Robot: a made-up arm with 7 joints. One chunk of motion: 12 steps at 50 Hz.
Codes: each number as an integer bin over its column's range. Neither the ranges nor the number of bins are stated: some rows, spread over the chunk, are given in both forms.
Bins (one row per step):
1: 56 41 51 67 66 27 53
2: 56 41 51 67 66 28 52
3: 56 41 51 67 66 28 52
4: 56 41 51 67 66 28 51
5: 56 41 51 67 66 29 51
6: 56 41 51 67 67 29 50
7: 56 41 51 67 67 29 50
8: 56 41 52 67 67 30 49
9: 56 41 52 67 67 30 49
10: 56 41 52 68 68 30 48
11: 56 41 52 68 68 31 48
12: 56 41 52 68 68 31 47
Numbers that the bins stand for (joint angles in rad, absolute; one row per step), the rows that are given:
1: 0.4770 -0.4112 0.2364 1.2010 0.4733 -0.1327 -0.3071
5: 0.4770 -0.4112 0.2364 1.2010 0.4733 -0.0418 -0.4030
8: 0.4770 -0.4112 0.2873 1.2010 0.5202 0.0036 -0.4990
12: 0.4770 -0.4112 0.2873 1.2454 0.5671 0.0491 -0.5949
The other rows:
2: 0.4770 -0.4112 0.2364 1.2010 0.4733 -0.0873 -0.3551
3: 0.4770 -0.4112 0.2364 1.2010 0.4733 -0.0873 -0.3551
4: 0.4770 -0.4112 0.2364 1.2010 0.4733 -0.0873 -0.4030
6: 0.4770 -0.4112 0.2364 1.2010 0.5202 -0.0418 -0.4510
7: 0.4770 -0.4112 0.2364 1.2010 0.5202 -0.0418 -0.4510
9: 0.4770 -0.4112 0.2873 1.2010 0.5202 0.0036 -0.4990
10: 0.4770 -0.4112 0.2873 1.2454 0.5671 0.0036 -0.5470
11: 0.4770 -0.4112 0.2873 1.2454 0.5671 0.0491 -0.5470

